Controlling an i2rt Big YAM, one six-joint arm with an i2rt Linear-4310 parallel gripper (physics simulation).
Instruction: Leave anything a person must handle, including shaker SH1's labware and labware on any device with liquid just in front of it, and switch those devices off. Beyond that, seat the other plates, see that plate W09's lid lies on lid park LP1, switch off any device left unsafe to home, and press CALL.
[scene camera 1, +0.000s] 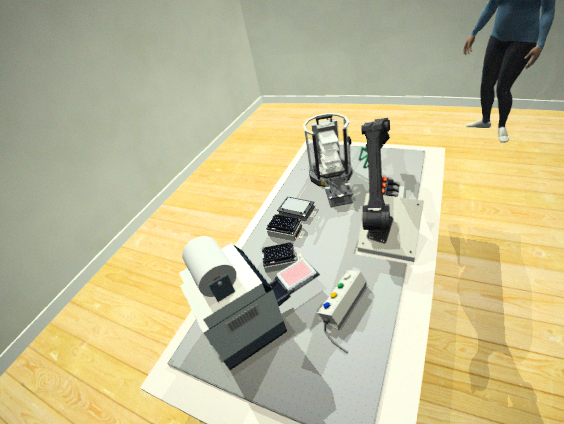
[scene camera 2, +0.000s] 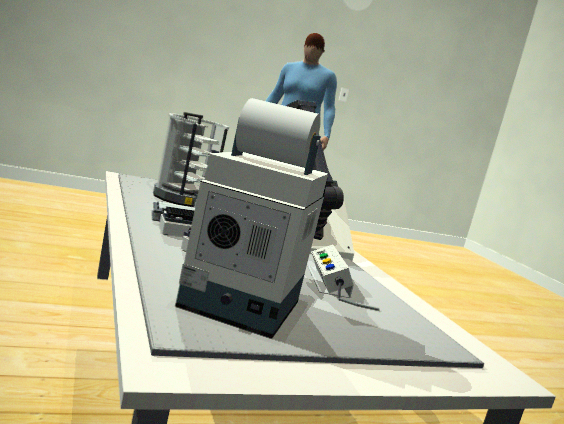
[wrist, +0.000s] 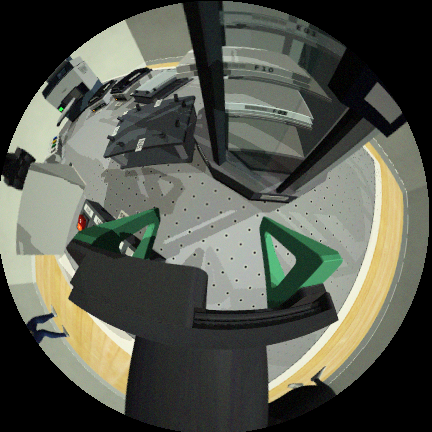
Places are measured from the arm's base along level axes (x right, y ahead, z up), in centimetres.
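Where they show: gripper, between the fingertips: (scene camera 1: 361, 164) (wrist: 209, 217); arm's base, origin of its link: (scene camera 1: 380, 227) (wrist: 45, 188).
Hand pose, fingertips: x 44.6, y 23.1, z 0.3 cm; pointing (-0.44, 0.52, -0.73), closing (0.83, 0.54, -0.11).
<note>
Each offset is from my fingertips to the top centre of the thing. "pt": to the spot under its first point.
My gripper (scene camera 1: 365, 157) (wrist: 209, 217) is open and empty, its green fingers wide apart above the bench beside the carousel @(dx -2.3, dy +17.9, dz +26.2 cm) (scene camera 1: 314, 176) (scene camera 2: 189, 160) (wrist: 212, 100). A pink-welled plate @(dx -82.1, dy -1.7, dz +4.6 cm) (scene camera 1: 297, 274) lies at the front of the roll-topped machine @(dx -105.5, dy +10.3, dz +37.0 cm) (scene camera 1: 245, 315) (scene camera 2: 250, 225) (wrist: 70, 82), which shows a green light in the wrist view. Two dark plates @(dx -53.7, dy +21.0, dz -1.6 cm) (scene camera 1: 284, 226) @(dx -71.3, dy +13.9, dz -1.6 cm) (scene camera 1: 279, 253) sit on small devices. A pale flat piece @(dx -38.0, dy +22.7, dz -4.2 cm) (scene camera 1: 296, 206) (wrist: 157, 84) lies on a dark nest. The button box @(dx -80.5, dy -19.6, dz -0.2 cm) (scene camera 1: 344, 295) (scene camera 2: 332, 267) has white, green, yellow and blue buttons. Labels W09, LP1 and SH1 are not readable.
A dark nest @(dx -19.9, dy +6.4, dz -1.0 cm) (scene camera 1: 340, 192) (wrist: 152, 125) with upright pegs stands in front of the carousel. Red switches @(pt dx -10.4, dy -15.7, dz -3.9 cm) (scene camera 1: 384, 185) (wrist: 81, 223) are near the arm's base plate (scene camera 1: 412, 225) (wrist: 50, 210). A person (scene camera 1: 517, 35) (scene camera 2: 305, 82) stands beyond the bench.
</note>
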